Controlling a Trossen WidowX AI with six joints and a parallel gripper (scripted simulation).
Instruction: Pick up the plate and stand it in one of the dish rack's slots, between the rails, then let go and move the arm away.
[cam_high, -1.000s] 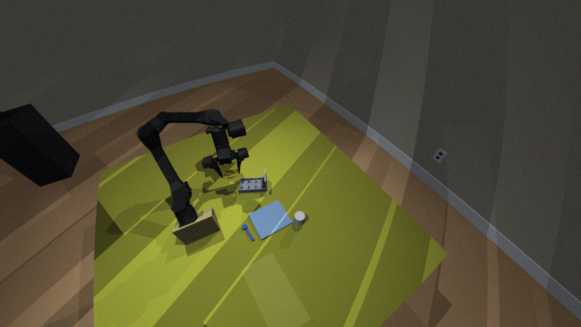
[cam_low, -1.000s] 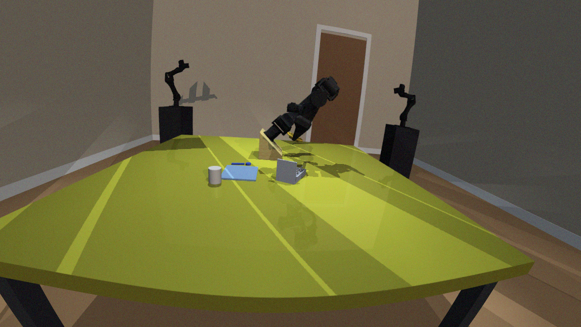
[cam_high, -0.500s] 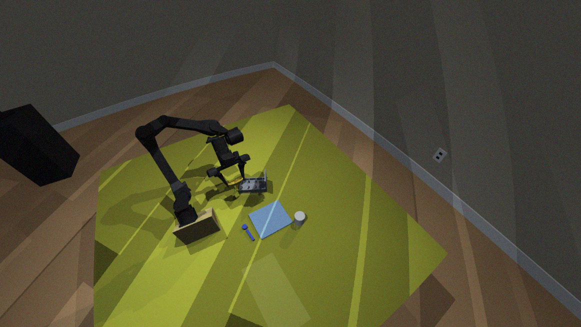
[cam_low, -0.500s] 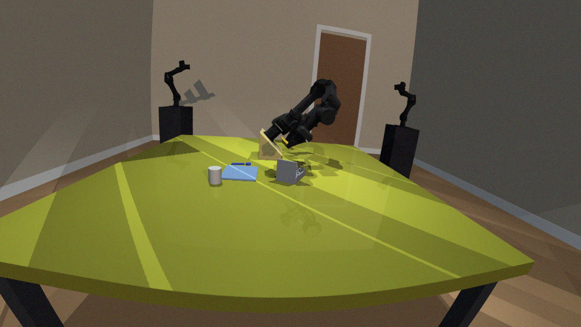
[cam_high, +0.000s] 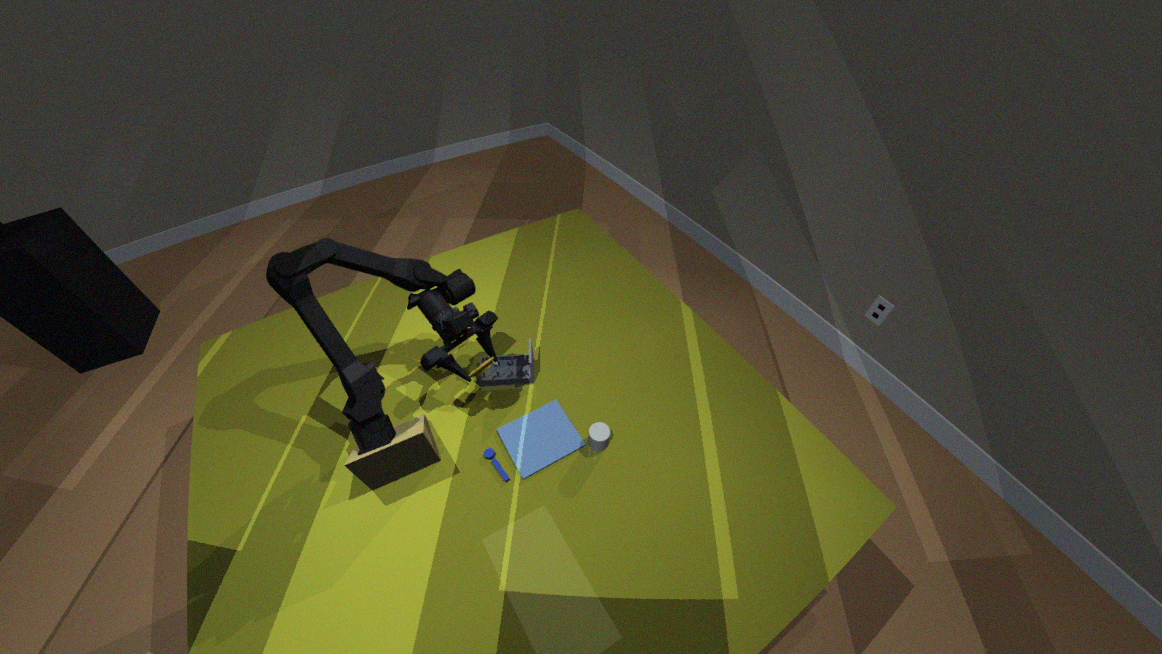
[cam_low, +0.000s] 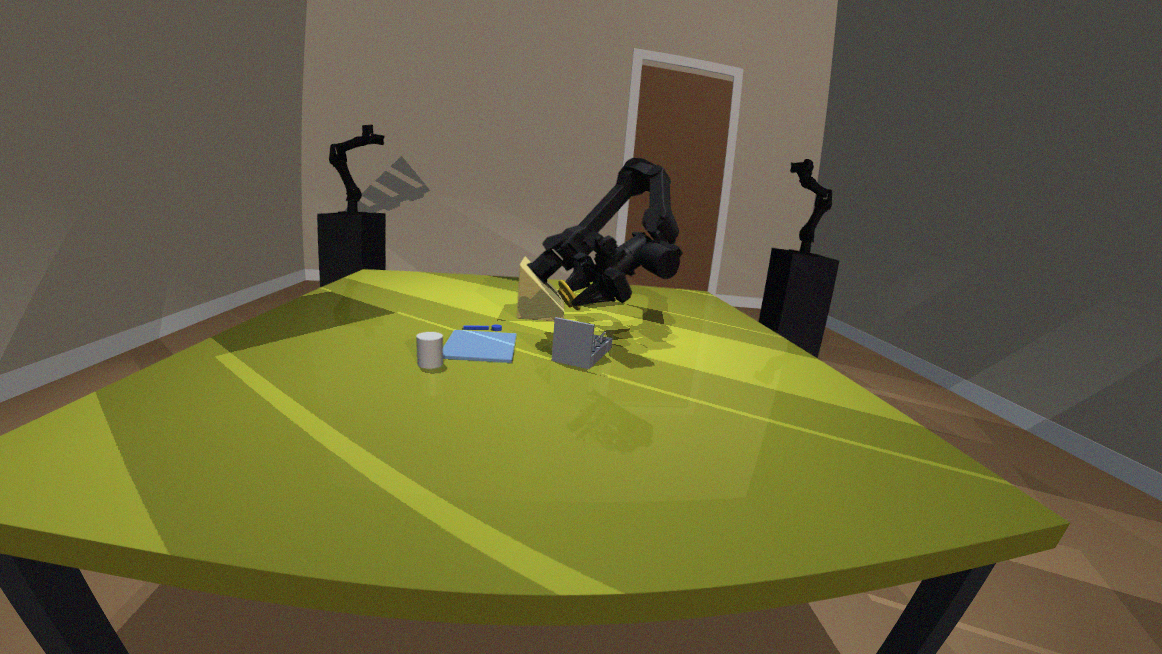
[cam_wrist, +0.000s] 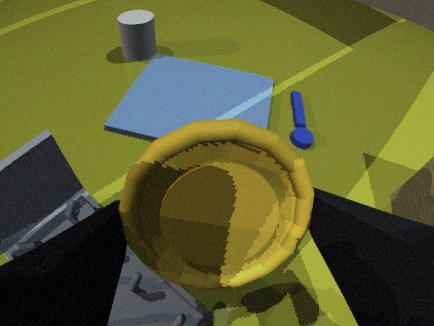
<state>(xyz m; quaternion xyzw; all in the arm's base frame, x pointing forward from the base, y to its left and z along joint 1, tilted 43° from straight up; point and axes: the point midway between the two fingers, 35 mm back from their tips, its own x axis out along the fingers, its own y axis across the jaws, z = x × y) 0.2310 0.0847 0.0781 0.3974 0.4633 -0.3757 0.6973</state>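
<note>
Right now the grey dish rack is 70 mm below my gripper tip, 60 mm ahead of it and 50 mm to the left of it. The rest, counted from my gripper tip: yellow plate: 10 mm to the left; blue spoon: 170 mm to the right, 90 mm below, 40 mm behind; light blue mat: 150 mm to the right, 90 mm below, 70 mm ahead.
</note>
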